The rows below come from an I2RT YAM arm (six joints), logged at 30 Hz.
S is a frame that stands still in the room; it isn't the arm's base.
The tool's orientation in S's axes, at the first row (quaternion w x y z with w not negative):
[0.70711 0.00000 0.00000 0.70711]
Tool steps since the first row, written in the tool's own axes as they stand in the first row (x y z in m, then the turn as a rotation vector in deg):
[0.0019 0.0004 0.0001 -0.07 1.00 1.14]
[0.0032 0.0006 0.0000 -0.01 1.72 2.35]
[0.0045 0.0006 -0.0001 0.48 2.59 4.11]
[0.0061 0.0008 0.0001 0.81 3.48 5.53]
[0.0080 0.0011 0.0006 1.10 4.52 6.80]
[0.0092 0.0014 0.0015 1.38 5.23 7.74]
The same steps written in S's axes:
[-0.0004 0.0019 0.0001 -1.00 -0.07 1.14]
[-0.0006 0.0032 0.0000 -1.72 -0.01 2.35]
[-0.0006 0.0045 -0.0001 -2.59 0.48 4.11]
[-0.0008 0.0061 0.0001 -3.48 0.81 5.53]
[-0.0011 0.0080 0.0006 -4.52 1.10 6.80]
[-0.0014 0.0092 0.0015 -5.23 1.38 7.74]

